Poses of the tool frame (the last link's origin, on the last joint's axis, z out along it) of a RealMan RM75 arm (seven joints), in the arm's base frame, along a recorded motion.
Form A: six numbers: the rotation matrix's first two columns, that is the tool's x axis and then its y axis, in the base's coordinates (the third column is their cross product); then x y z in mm.
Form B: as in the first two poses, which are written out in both.
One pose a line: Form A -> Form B
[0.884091, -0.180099, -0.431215, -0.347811, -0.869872, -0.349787, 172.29, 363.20, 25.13] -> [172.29, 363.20, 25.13, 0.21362, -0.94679, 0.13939, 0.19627]
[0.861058, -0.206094, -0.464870, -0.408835, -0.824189, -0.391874, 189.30, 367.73, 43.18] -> [189.30, 367.73, 43.18, 0.24644, -0.93263, 0.16484, 0.20567]
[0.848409, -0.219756, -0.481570, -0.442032, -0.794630, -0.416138, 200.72, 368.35, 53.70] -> [200.72, 368.35, 53.70, 0.26574, -0.92390, 0.17908, 0.20911]
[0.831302, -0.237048, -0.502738, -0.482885, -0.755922, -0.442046, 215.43, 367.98, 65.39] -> [215.43, 367.98, 65.39, 0.28832, -0.91243, 0.19726, 0.21316]
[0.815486, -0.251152, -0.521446, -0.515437, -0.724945, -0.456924, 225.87, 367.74, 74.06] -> [225.87, 367.74, 74.06, 0.30410, -0.90292, 0.21225, 0.21727]
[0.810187, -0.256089, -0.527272, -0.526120, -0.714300, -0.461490, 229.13, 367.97, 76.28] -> [229.13, 367.97, 76.28, 0.30921, -0.89971, 0.21735, 0.21833]
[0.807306, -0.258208, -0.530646, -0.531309, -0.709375, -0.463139, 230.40, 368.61, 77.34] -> [230.40, 368.61, 77.34, 0.31147, -0.89813, 0.21977, 0.21920]
